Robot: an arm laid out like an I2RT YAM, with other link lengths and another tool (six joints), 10 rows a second.
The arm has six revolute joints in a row. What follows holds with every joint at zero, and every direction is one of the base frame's. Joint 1 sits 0.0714 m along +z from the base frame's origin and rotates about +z. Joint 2 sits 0.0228 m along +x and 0.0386 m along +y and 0.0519 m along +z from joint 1 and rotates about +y. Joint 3 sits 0.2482 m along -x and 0.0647 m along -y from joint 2 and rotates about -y. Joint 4 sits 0.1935 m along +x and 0.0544 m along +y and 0.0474 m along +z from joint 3 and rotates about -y. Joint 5 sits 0.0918 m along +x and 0.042 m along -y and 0.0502 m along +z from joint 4 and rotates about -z. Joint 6 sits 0.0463 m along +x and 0.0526 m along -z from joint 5 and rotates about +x. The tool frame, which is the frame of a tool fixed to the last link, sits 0.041 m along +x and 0.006 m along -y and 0.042 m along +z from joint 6; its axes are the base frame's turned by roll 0.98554, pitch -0.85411 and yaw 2.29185 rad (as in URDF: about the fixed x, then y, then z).
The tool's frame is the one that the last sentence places.
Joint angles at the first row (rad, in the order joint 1, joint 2, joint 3, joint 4, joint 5, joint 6):
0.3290, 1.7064, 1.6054, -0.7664, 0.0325, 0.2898
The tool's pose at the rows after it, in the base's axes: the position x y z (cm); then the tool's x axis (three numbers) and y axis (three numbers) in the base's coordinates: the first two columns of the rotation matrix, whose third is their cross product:
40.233 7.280 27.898 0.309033 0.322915 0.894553 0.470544 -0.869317 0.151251
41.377 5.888 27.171 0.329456 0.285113 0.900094 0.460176 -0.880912 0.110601
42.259 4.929 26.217 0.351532 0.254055 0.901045 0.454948 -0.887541 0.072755
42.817 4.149 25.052 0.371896 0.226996 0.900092 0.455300 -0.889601 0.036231
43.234 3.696 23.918 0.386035 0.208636 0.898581 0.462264 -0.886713 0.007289
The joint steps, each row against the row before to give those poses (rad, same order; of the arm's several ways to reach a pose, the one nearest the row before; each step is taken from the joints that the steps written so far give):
-0.0818, 0.0455, 0.0392, -0.0013, -0.0742, 0.0018
-0.0508, 0.0396, 0.0217, 0.0083, -0.0539, -0.0024
-0.0353, 0.0370, 0.0126, 0.0084, -0.0442, 0.0007
-0.0291, 0.0268, -0.0096, 0.0183, -0.0430, -0.0023
-0.0198, 0.0231, -0.0151, 0.0224, -0.0367, -0.0065

